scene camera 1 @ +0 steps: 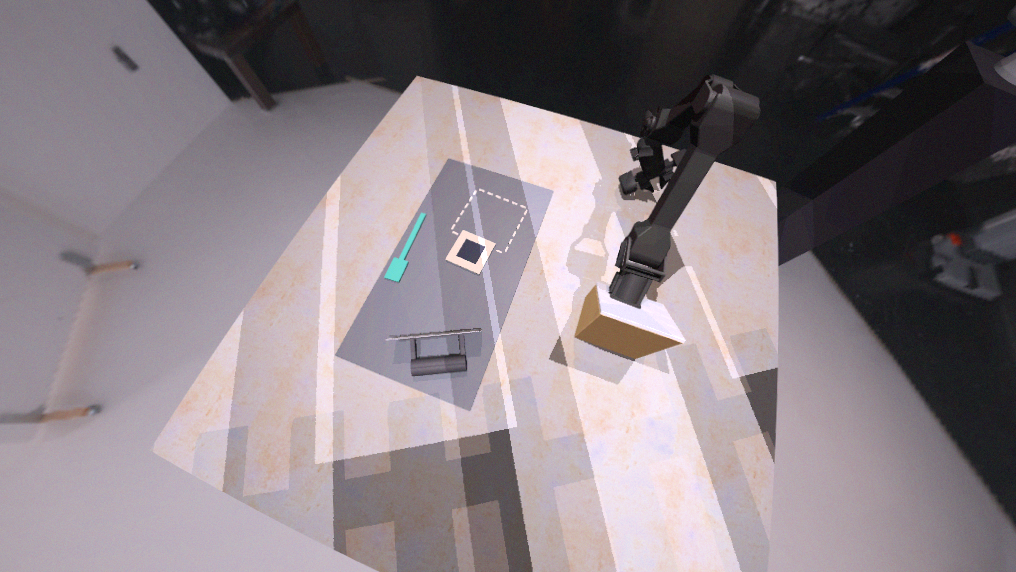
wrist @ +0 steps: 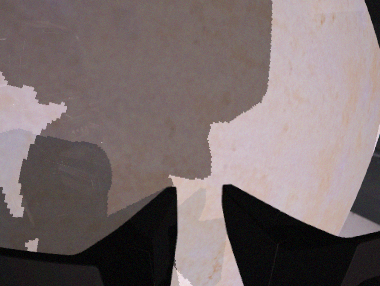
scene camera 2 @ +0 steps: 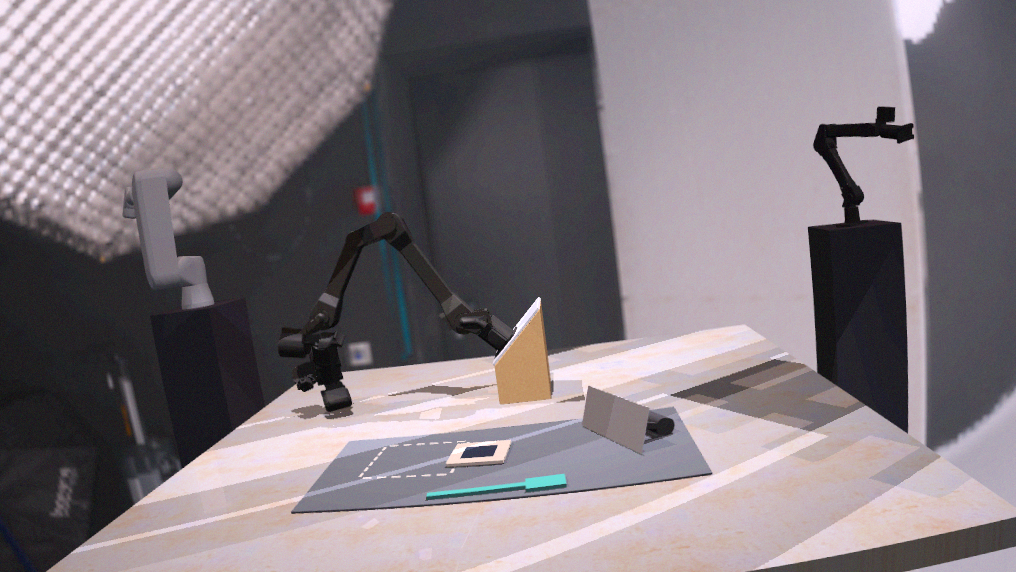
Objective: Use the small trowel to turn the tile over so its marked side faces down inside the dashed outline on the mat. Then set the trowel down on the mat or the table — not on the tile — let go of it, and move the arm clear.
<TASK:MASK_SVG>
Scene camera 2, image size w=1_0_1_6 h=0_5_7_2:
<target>gripper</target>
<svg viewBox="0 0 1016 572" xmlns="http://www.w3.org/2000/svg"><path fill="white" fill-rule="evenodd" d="M292 369L293 381L296 383L298 390L306 392L314 388L316 382L318 386L325 385L326 390L320 392L327 412L345 407L349 408L352 405L348 388L343 385L342 381L339 381L343 380L339 356L333 363L321 365L314 360L312 352L309 355L310 362L302 363Z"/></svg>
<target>teal trowel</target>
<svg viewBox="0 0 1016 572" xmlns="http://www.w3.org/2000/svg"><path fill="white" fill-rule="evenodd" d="M564 474L527 478L524 483L427 493L427 500L526 489L526 493L567 488Z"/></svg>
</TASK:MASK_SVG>
